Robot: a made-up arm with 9 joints.
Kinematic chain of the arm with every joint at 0, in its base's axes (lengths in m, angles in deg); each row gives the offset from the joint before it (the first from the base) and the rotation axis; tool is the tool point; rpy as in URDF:
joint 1: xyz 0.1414 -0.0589 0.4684 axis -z
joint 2: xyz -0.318 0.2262 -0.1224 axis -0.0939 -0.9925 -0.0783
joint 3: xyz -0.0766 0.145 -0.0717 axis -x
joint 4: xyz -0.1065 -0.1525 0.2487 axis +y
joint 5: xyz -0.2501 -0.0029 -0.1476 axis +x
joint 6: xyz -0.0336 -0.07 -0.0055 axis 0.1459 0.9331 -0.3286
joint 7: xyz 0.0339 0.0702 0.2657 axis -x
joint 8: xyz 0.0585 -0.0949 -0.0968 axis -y
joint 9: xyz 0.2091 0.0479 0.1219 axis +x
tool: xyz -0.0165 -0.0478 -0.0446 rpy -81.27 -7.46 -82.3
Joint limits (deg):
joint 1: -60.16..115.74
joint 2: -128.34..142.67
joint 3: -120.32..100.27
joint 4: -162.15..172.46
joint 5: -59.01..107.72
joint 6: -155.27..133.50
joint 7: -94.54..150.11
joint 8: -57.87..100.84
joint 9: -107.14..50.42
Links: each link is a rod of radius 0.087 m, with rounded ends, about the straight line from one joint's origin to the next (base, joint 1, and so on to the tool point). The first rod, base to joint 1, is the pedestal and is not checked.
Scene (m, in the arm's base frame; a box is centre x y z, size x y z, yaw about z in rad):
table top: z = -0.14
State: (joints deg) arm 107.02 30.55 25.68 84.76 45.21 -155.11 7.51 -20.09 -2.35
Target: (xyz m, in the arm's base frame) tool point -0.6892 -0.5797 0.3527
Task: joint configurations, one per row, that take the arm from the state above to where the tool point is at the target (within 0.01 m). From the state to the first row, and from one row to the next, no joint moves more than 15 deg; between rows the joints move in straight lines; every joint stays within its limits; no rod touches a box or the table.
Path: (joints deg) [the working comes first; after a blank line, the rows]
Joints at the target: -5.09 40.94 -51.95 88.98 40.71 -147.33 18.41 -17.28 -8.65
Straight joint move there: clear.

1: 93.01 31.85 15.98 85.29 44.65 -154.14 8.87 -19.74 -3.14
2: 78.99 33.15 6.27 85.82 44.08 -153.16 10.23 -19.39 -3.93
3: 64.98 34.44 -3.43 86.34 43.52 -152.19 11.60 -19.03 -4.71
4: 50.97 35.74 -13.14 86.87 42.96 -151.22 12.96 -18.68 -5.50
5: 36.95 37.04 -22.84 87.40 42.40 -150.25 14.32 -18.33 -6.29
6: 22.94 38.34 -32.54 87.93 41.83 -149.27 15.68 -17.98 -7.08
7: 8.92 39.64 -42.25 88.45 41.27 -148.30 17.05 -17.63 -7.86
8: -5.09 40.94 -51.95 88.98 40.71 -147.33 18.41 -17.28 -8.65

